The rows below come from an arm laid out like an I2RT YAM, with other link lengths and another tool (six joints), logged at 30 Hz.
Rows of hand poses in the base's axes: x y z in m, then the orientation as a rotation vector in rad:
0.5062 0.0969 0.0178 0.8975 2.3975 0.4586
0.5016 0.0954 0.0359 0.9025 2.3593 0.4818
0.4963 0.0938 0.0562 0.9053 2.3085 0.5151
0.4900 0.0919 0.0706 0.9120 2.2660 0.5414
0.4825 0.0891 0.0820 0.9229 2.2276 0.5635
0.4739 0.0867 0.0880 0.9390 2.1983 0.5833
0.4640 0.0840 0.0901 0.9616 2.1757 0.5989
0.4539 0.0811 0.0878 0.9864 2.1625 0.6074
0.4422 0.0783 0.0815 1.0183 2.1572 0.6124
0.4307 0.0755 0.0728 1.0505 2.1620 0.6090
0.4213 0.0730 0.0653 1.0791 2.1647 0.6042
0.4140 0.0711 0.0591 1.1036 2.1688 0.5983
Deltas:
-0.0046 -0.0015 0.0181 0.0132 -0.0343 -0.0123
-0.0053 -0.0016 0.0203 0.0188 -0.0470 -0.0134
-0.0063 -0.0019 0.0144 0.0167 -0.0371 -0.0143
-0.0075 -0.0028 0.0114 0.0160 -0.0311 -0.0162
-0.0086 -0.0024 0.0060 0.0174 -0.0205 -0.0161
-0.0099 -0.0027 0.0021 0.0176 -0.0113 -0.0182
-0.0101 -0.0029 -0.0023 0.0143 -0.0013 -0.0174
-0.0117 -0.0028 -0.0063 0.0152 0.0091 -0.0188
-0.0115 -0.0028 -0.0087 0.0104 0.0190 -0.0166
-0.0094 -0.0025 -0.0075 0.0079 0.0160 -0.0158
-0.0073 -0.0019 -0.0062 0.0057 0.0155 -0.0131

